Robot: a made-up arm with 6 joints.
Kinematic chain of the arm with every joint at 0, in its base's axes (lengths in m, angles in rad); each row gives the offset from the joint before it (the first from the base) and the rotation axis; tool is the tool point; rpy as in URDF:
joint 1: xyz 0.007 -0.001 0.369 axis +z
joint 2: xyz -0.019 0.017 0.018 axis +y
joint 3: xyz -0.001 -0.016 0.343 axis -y
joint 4: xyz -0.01 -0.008 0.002 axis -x
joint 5: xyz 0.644 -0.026 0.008 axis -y
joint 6: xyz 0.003 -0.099 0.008 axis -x
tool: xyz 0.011 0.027 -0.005 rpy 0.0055 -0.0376 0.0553
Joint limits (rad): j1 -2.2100..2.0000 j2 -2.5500..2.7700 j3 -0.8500..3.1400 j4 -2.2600..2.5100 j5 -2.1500..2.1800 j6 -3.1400..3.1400
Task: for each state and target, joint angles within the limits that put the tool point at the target. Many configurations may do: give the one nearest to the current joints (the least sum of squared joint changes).
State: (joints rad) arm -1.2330 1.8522 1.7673 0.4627 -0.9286 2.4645
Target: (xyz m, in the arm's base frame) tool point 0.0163 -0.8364 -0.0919
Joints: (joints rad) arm -1.3868 2.3079 1.8147 0.4457 -1.0027 2.3635
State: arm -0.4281 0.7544 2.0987 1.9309 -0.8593 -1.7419
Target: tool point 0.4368 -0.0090 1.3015
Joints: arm -0.1610 0.6063 1.6394 1.9962 -0.9369 -1.7773
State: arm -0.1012 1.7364 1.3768 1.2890 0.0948 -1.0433
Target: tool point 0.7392 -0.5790 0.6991
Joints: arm -0.6575 1.3293 1.5076 1.2185 -0.0625 -1.0737
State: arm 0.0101 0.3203 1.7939 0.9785 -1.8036 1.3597
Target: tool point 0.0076 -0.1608 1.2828
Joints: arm 0.7644 0.3795 2.1968 0.5749 -1.7618 1.5062
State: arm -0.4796 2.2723 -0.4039 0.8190 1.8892 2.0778
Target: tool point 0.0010 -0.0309 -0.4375
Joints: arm -0.4554 2.2407 0.0717 1.2351 1.8907 2.0423
